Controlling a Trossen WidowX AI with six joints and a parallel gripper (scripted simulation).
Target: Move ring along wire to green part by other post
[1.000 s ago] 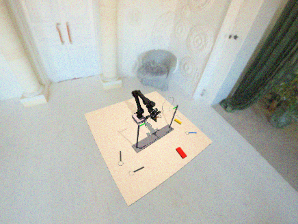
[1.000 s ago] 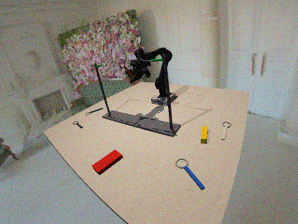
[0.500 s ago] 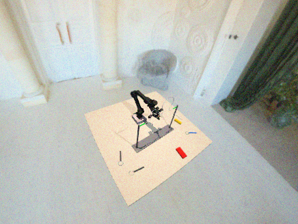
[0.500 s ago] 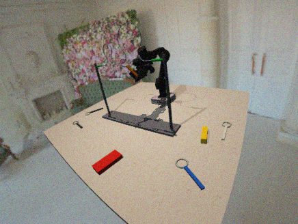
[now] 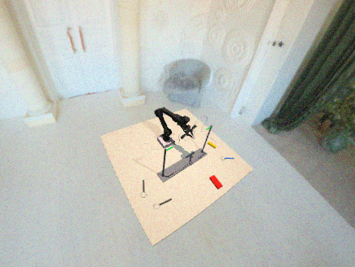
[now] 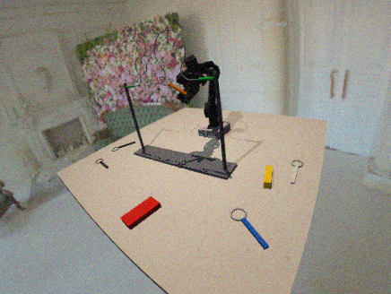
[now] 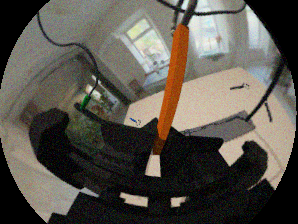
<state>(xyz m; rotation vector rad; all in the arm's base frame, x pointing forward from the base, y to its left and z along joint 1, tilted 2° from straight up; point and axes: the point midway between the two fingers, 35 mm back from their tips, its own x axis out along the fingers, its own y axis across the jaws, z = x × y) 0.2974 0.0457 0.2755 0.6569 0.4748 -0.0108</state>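
The orange-handled ring lies 70 mm above my gripper tip and 60 mm to the right of it. Round my gripper tip: red block: 390 mm ahead, 290 mm below, 10 mm to the right; yellow block: 360 mm to the left, 290 mm below, 50 mm ahead; blue-handled ring: 340 mm to the left, 300 mm below, 290 mm ahead.
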